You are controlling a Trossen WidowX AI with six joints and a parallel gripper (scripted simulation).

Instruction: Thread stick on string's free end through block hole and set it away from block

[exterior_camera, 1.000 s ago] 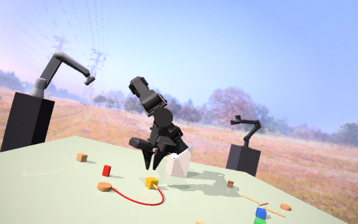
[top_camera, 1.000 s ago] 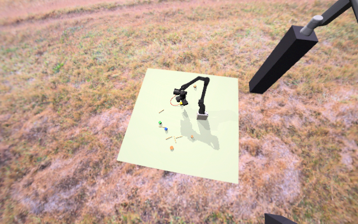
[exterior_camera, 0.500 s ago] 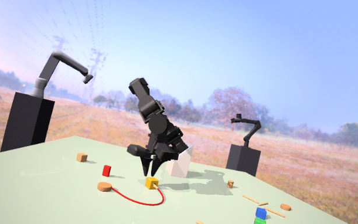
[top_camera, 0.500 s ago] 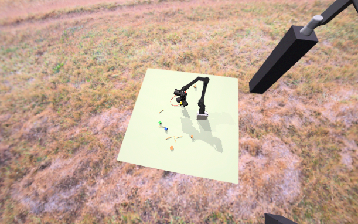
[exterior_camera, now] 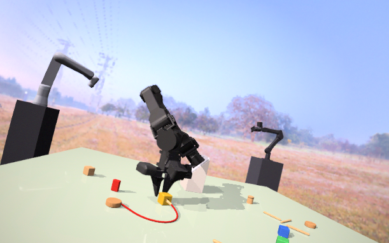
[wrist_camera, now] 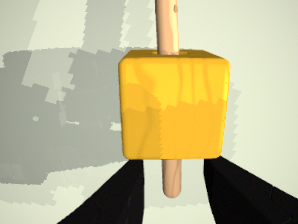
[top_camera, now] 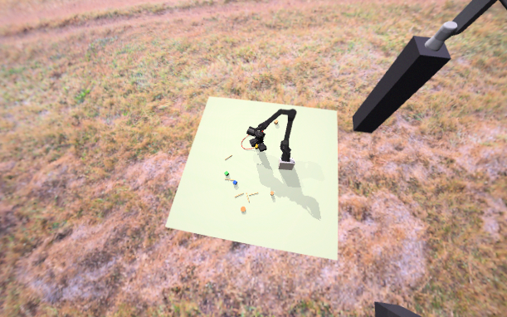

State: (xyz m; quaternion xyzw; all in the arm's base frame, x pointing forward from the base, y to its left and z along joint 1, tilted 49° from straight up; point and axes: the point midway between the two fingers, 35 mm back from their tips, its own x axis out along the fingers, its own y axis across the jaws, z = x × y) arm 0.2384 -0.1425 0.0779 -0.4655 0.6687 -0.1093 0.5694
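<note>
The yellow block lies 2 cm ahead of my gripper tip and 2 cm to the left of it. The rest, counted from my gripper tip: thin wooden stick (4 cm ahead, 2 cm to the left); red block (14 cm to the right); wooden cube (12 cm behind, 27 cm to the right).
</note>
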